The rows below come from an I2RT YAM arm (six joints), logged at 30 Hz.
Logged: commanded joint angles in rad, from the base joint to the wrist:
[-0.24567, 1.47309, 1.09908, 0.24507, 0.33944, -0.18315]
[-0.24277, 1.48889, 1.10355, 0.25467, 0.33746, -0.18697]
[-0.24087, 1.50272, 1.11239, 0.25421, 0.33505, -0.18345]
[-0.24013, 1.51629, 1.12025, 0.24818, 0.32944, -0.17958]
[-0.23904, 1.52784, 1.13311, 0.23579, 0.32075, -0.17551]
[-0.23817, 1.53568, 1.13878, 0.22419, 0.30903, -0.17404]
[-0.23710, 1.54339, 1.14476, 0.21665, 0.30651, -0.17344]
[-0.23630, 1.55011, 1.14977, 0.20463, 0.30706, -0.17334]
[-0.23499, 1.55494, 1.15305, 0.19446, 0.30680, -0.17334]
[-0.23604, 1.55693, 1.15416, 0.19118, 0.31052, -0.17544]
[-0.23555, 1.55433, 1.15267, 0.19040, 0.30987, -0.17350]
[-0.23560, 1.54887, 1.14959, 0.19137, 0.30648, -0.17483]
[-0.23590, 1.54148, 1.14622, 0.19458, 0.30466, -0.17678]
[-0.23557, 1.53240, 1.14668, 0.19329, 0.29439, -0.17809]
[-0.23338, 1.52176, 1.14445, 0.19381, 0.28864, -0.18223]
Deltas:
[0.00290, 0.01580, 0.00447, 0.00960, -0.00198, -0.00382]
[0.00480, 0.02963, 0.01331, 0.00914, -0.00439, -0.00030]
[0.00554, 0.04320, 0.02117, 0.00311, -0.01000, 0.00357]
[0.00663, 0.05475, 0.03403, -0.00928, -0.01869, 0.00764]
[0.00750, 0.06259, 0.03970, -0.02088, -0.03041, 0.00911]
[0.00857, 0.07030, 0.04568, -0.02842, -0.03293, 0.00971]
[0.00937, 0.07702, 0.05069, -0.04044, -0.03238, 0.00981]
[0.01068, 0.08185, 0.05397, -0.05061, -0.03264, 0.00981]
[0.00963, 0.08384, 0.05508, -0.05389, -0.02892, 0.00771]
[0.01012, 0.08124, 0.05359, -0.05467, -0.02957, 0.00965]
[0.01007, 0.07578, 0.05051, -0.05370, -0.03296, 0.00832]
[0.00977, 0.06839, 0.04714, -0.05049, -0.03478, 0.00637]
[0.01010, 0.05931, 0.04760, -0.05178, -0.04505, 0.00506]
[0.01229, 0.04867, 0.04537, -0.05126, -0.05080, 0.00092]

